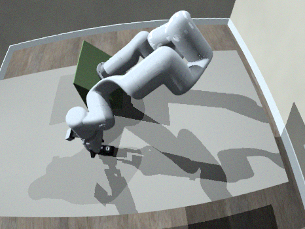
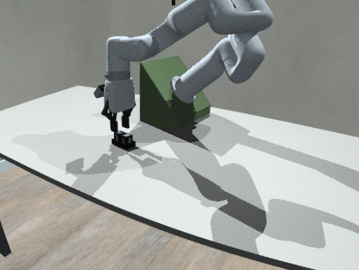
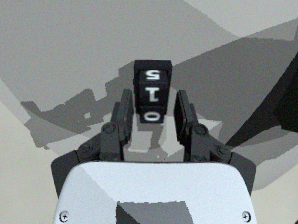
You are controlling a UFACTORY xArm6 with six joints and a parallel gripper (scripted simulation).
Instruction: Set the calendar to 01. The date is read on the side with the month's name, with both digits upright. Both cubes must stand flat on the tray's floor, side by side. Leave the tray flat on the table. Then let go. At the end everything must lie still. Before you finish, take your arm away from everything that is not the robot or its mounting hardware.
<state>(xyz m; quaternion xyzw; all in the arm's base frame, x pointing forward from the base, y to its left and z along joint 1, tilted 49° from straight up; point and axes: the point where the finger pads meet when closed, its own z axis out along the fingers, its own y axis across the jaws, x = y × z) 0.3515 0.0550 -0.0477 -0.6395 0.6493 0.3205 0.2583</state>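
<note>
My gripper is now 4 cm above the black cube and 3 cm to the right of it. Round my hand: black tray 6 cm below, 2 cm to the left.
</note>
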